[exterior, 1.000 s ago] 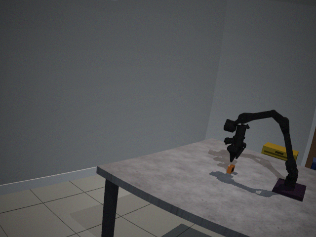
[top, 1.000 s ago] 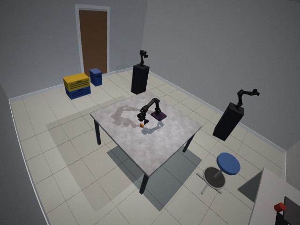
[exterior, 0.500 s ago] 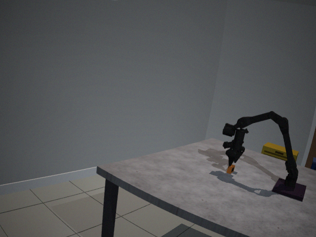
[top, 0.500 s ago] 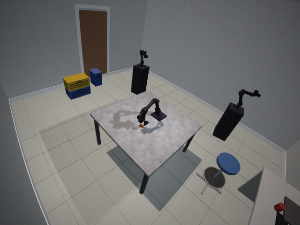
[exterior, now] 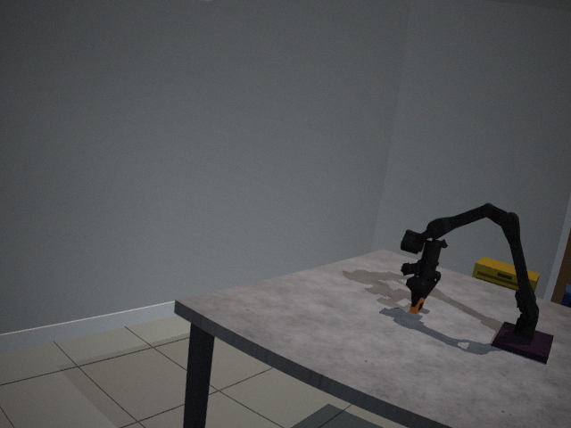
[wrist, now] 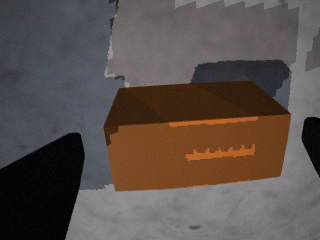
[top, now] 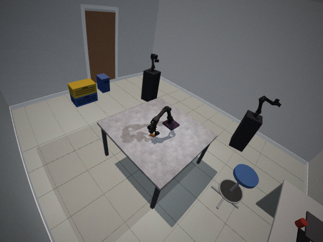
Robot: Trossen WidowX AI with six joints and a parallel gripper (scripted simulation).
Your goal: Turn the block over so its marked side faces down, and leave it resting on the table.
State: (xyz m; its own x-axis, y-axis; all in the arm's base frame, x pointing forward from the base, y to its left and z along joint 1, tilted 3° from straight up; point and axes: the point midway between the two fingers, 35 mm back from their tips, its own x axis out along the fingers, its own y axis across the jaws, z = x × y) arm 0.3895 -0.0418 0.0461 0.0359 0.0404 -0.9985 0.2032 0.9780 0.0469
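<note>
Right now the orange block is 1 cm behind my gripper tip and 1 cm below it.
</note>
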